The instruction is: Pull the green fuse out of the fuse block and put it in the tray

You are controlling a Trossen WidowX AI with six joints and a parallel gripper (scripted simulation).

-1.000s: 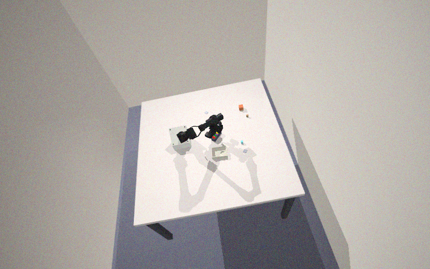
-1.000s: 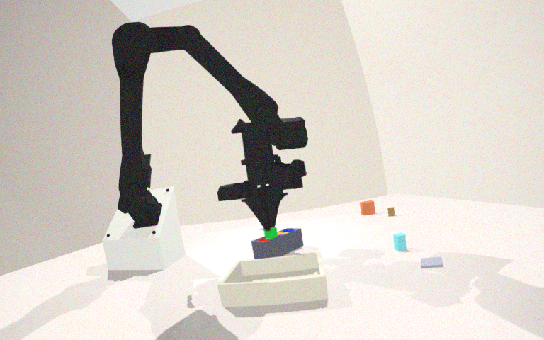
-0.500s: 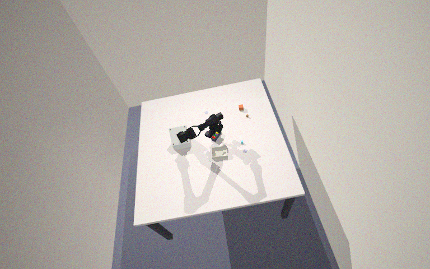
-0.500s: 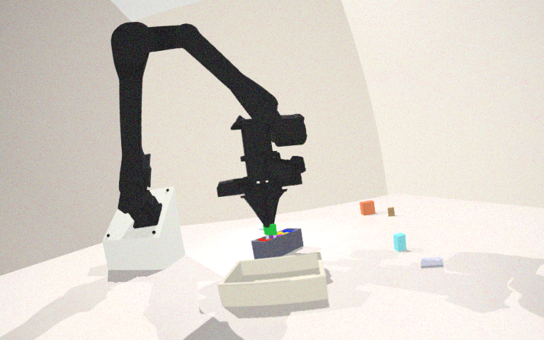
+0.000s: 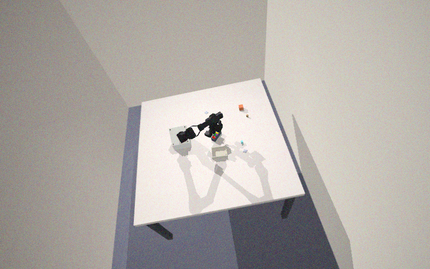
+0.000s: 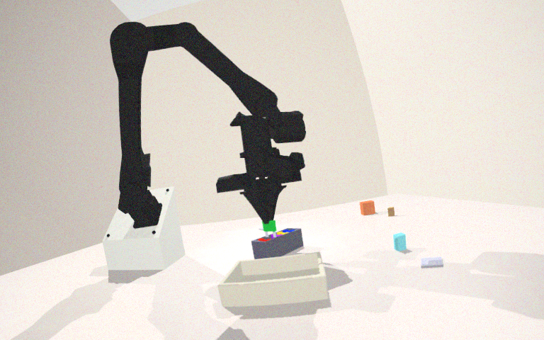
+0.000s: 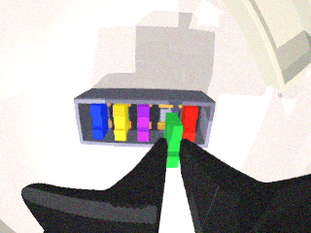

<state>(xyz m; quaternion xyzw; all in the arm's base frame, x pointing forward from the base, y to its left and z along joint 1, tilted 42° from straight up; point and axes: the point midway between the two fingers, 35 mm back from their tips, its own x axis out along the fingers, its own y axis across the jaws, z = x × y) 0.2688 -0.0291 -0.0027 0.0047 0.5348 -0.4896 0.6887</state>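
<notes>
Now: the cream tray 160 mm to the right of my gripper tip and 70 mm below it. From my gripper tip the other things lie so: cyan block: 220 mm ahead, 120 mm to the right, 60 mm below; green fuse: 10 mm below; small brown block: 340 mm ahead, 160 mm to the left, 60 mm below.
</notes>
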